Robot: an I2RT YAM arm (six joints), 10 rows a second.
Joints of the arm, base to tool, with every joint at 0 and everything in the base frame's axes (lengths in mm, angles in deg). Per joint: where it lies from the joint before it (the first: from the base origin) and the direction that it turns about. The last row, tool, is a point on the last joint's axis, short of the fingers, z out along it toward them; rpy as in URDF.
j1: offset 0 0 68 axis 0 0 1
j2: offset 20 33.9 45.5 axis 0 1 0
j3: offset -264 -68.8 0 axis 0 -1 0
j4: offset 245 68.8 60 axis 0 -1 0
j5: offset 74 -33.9 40.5 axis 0 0 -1
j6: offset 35.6 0 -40.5 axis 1 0 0
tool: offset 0 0 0 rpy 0 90 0
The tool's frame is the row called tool.
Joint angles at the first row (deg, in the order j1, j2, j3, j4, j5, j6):
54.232, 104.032, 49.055, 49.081, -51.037, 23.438
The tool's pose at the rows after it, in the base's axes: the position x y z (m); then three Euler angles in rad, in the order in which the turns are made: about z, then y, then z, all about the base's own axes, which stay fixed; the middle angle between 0 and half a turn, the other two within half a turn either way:
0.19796, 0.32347, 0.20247, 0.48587, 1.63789, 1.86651
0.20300, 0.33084, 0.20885, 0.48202, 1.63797, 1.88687
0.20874, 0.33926, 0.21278, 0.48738, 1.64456, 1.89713
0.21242, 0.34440, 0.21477, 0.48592, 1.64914, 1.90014
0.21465, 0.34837, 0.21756, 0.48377, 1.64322, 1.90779
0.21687, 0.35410, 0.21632, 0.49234, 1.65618, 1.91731
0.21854, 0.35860, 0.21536, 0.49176, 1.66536, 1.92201
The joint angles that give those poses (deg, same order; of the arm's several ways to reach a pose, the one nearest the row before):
54.262, 104.286, 52.227, 45.735, -52.512, 22.812
54.228, 105.128, 55.239, 43.378, -53.705, 22.362
54.238, 106.446, 58.435, 40.766, -54.242, 22.035
54.233, 107.323, 60.388, 39.210, -54.390, 21.548
54.283, 107.968, 61.796, 38.958, -54.811, 21.812
54.484, 109.083, 63.603, 36.914, -55.069, 21.170
54.654, 109.960, 64.989, 35.473, -55.099, 20.362

